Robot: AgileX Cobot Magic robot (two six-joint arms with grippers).
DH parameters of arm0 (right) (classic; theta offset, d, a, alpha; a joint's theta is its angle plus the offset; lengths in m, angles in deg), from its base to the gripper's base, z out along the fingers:
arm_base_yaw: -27.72 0.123 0 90
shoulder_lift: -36.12 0 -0.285 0
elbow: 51.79 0 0.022 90
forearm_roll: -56.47 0.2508 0 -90
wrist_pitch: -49.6 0 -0.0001 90
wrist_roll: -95.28 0.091 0 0
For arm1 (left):
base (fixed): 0 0 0 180
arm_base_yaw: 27.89 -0.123 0 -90
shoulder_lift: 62.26 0 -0.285 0
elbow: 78.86 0 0.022 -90
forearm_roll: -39.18 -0.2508 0 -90
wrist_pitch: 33.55 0 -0.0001 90
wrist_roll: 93.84 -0.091 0 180
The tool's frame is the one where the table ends.
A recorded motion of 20 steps. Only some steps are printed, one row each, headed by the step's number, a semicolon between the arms.
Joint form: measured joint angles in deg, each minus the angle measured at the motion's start. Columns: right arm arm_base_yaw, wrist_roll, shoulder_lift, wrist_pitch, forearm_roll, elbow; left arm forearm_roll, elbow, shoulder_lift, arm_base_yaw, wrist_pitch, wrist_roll.
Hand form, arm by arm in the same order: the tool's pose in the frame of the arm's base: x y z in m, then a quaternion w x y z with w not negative. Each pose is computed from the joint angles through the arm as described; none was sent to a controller.
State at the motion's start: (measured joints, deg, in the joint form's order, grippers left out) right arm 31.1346 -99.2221 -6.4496 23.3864 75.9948 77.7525; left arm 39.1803 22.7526 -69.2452 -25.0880 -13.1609 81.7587
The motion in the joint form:
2: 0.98 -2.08 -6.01 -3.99 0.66 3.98; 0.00 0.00 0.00 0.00 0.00 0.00
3: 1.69 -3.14 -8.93 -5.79 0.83 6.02; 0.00 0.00 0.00 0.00 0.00 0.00
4: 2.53 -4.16 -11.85 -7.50 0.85 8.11; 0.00 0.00 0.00 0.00 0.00 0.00
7: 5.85 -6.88 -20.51 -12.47 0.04 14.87; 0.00 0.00 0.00 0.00 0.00 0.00
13: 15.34 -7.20 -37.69 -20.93 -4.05 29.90; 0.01 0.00 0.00 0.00 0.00 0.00
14: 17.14 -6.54 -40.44 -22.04 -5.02 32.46; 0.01 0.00 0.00 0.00 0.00 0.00
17: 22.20 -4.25 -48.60 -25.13 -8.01 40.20; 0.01 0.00 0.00 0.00 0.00 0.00
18: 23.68 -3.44 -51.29 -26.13 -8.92 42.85; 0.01 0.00 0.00 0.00 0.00 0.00
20: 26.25 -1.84 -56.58 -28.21 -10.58 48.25; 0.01 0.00 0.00 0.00 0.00 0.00
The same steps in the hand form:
2: 0.1361 0.0263 0.2867 0.46576 -0.06676 0.87681 0.09903; 0.0528 -0.0026 0.1750 0.60342 0.05009 0.79581 0.00842
3: 0.1443 0.0298 0.2890 0.44572 -0.08270 0.88551 0.10184; 0.0528 -0.0026 0.1750 0.60342 0.05009 0.79581 0.00842
4: 0.1527 0.0336 0.2911 0.42637 -0.10009 0.89294 0.10418; 0.0528 -0.0026 0.1750 0.60342 0.05009 0.79581 0.00842
7: 0.1788 0.0485 0.2973 0.37189 -0.16068 0.90780 0.10851; 0.0528 -0.0026 0.1750 0.60342 0.05009 0.79581 0.00842
13: 0.2318 0.0975 0.3036 0.27645 -0.27228 0.91469 0.11306; 0.0528 -0.0026 0.1750 0.60342 0.05004 0.79581 0.00835
14: 0.2399 0.1081 0.3035 0.26340 -0.28721 0.91411 0.11198; 0.0528 -0.0026 0.1750 0.60342 0.05004 0.79581 0.00835
17: 0.2624 0.1416 0.3003 0.22834 -0.32579 0.91145 0.10474; 0.0528 -0.0026 0.1750 0.60342 0.05004 0.79581 0.00835
18: 0.2696 0.1529 0.2986 0.21817 -0.33594 0.91060 0.10178; 0.0528 -0.0026 0.1750 0.60342 0.05004 0.79581 0.00835
20: 0.2836 0.1748 0.2944 0.19944 -0.35234 0.90939 0.09531; 0.0528 -0.0026 0.1750 0.60342 0.05004 0.79581 0.00835

